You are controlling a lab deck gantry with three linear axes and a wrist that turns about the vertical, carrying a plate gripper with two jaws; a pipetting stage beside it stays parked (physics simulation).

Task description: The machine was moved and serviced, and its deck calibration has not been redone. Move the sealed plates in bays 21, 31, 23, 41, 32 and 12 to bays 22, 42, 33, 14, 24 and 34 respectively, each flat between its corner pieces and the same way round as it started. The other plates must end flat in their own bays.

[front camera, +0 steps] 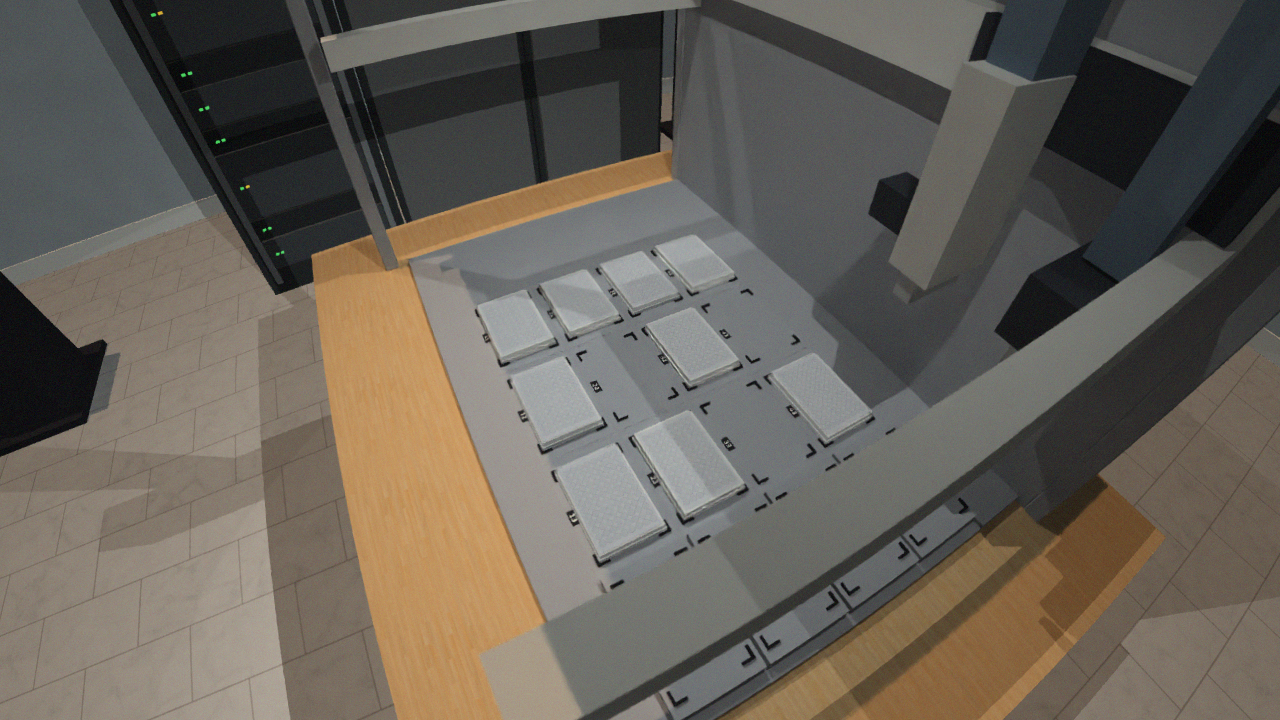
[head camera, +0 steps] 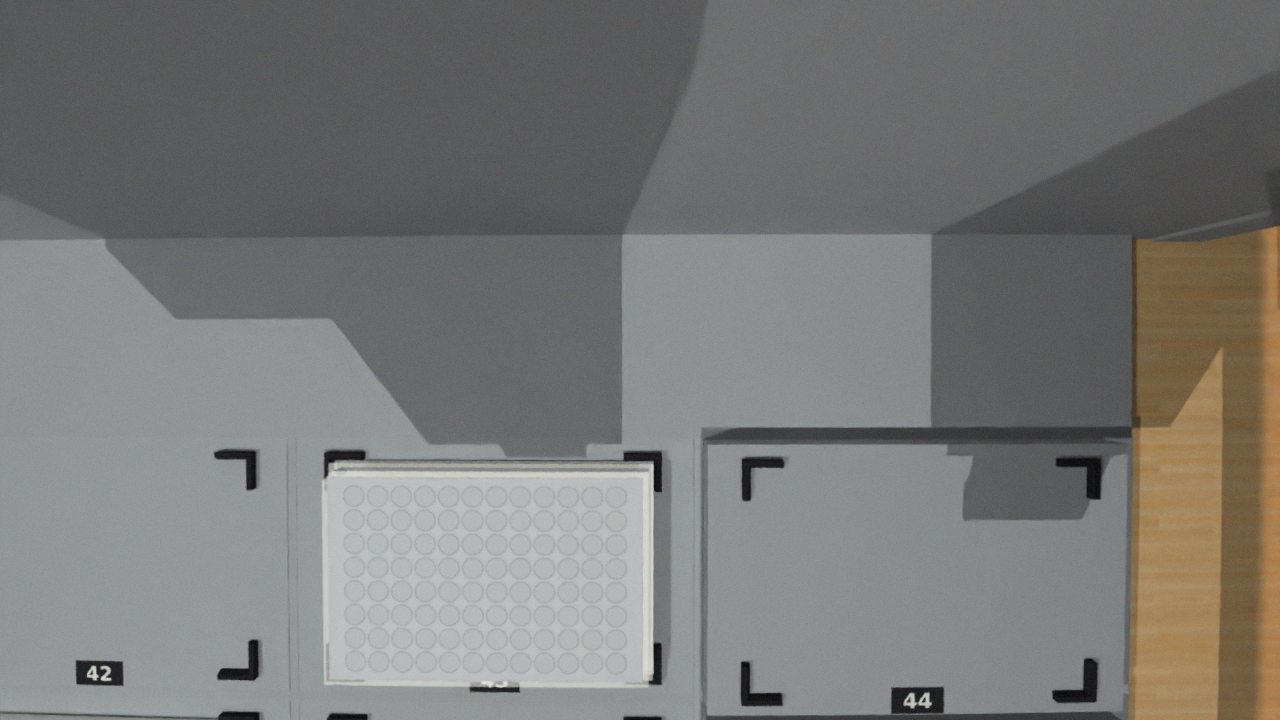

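Seen in the pictures: robot's base at its link origin: [front camera: 475, 314].
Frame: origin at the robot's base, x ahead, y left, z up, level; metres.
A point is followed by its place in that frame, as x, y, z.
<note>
Sealed plates lie in bays 21 [front camera: 579, 302] @[0.072, 0.152, 0.014], 31 [front camera: 638, 280] @[0.069, 0.257, 0.014], 41 [front camera: 693, 262] @[0.071, 0.362, 0.014], 12 [front camera: 556, 402] @[0.235, 0.045, 0.014], 32 [front camera: 691, 346] @[0.234, 0.255, 0.014] and 23 [front camera: 687, 463] @[0.395, 0.148, 0.015]. Other plates lie in bays 11 [front camera: 516, 325] @[0.072, 0.047, 0.014], 13 [front camera: 610, 501] @[0.396, 0.044, 0.014] and 43 [front camera: 820, 396] @[0.396, 0.360, 0.014] [head camera: 483, 577] @[0.389, 0.368, 0.014]. Bays 22 [front camera: 626, 376] @[0.229, 0.152, 0.000], 33 [front camera: 760, 434] @[0.398, 0.259, 0.000] and 42 [front camera: 756, 324] @[0.232, 0.376, 0.000] [head camera: 116, 564] @[0.234, 0.366, 0.000] hold no plate. The front beam partly covers bays 14 [front camera: 714, 687] @[0.623, 0.041, 0.014], 24 [front camera: 802, 634] @[0.626, 0.145, 0.014] and 34 [front camera: 881, 582] @[0.629, 0.254, 0.014]; their visible parts hold no plate. The gripper's jaws do not show in either view.
Bay 44 [head camera: 913, 573] @[0.552, 0.369, 0.015] shows bare at the right of the head view. The front beam [front camera: 859, 501] @[0.622, 0.051, 0.400] crosses the front view. A pale upright housing [front camera: 975, 170] @[0.473, 0.329, 0.397] and a black block [front camera: 1051, 300] @[0.573, 0.325, 0.346] hang near the grey wall [front camera: 787, 143] @[0.098, 0.499, 0.215]. Wooden table edging [front camera: 384, 447] [head camera: 1177, 537] borders the deck.
</note>
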